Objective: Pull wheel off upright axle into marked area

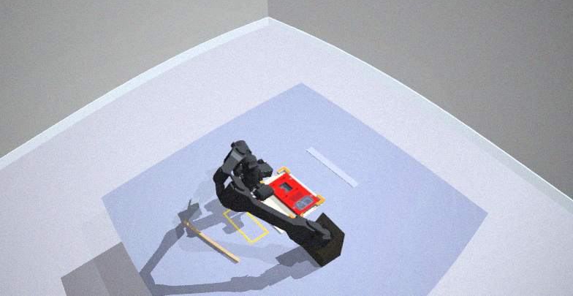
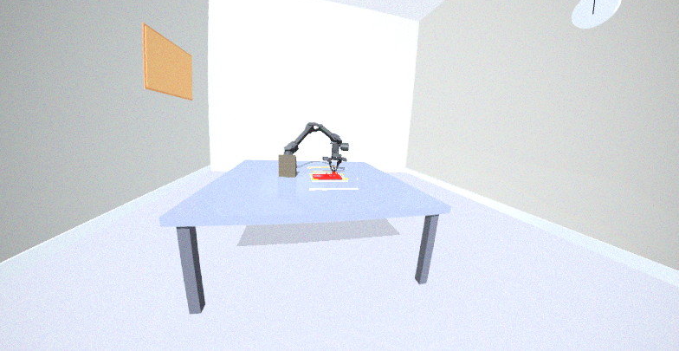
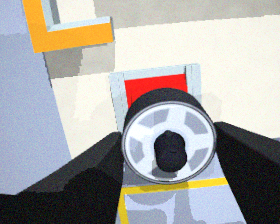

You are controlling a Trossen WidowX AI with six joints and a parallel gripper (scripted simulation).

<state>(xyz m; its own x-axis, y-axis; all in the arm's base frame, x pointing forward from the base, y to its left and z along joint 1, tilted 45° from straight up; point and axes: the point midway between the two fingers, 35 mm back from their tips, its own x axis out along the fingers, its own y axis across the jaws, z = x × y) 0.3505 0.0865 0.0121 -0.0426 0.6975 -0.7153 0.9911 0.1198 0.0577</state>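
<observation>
My gripper tip is 1 cm above the dark upright axle. Round my gripper tip: white strip: 2 cm behind, 36 cm to the right, 4 cm below; then wooden stick: 8 cm behind, 26 cm to the left, 4 cm below; then wheel: right at my gripper tip.
</observation>
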